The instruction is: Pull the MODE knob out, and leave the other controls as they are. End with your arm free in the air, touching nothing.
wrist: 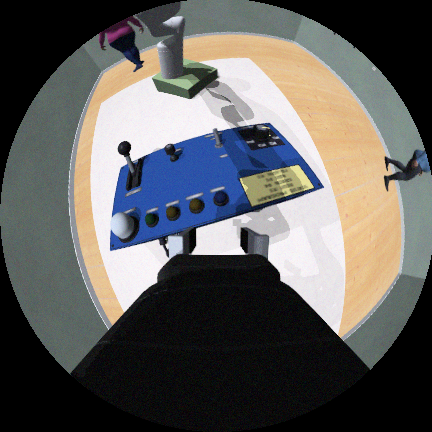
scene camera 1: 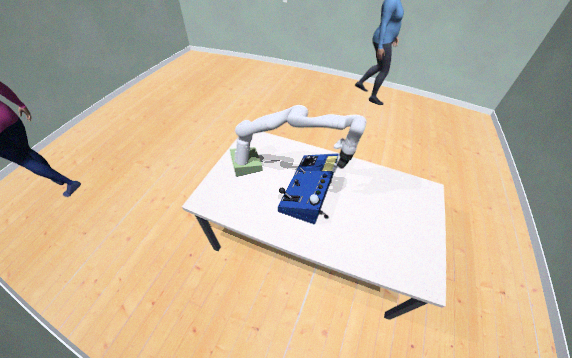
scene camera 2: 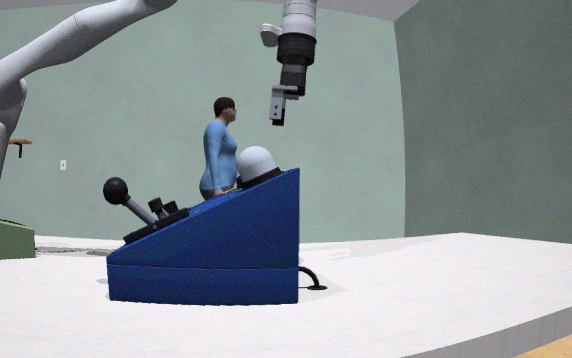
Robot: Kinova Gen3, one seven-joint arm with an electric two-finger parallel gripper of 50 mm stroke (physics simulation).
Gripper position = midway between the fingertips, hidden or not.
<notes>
In view: the gripper (scene camera 2: pixel 276 122) and a ball-topped lever (scene camera 2: pixel 115 190).
The gripper is seen too in the wrist view (wrist: pixel 217 236).
</notes>
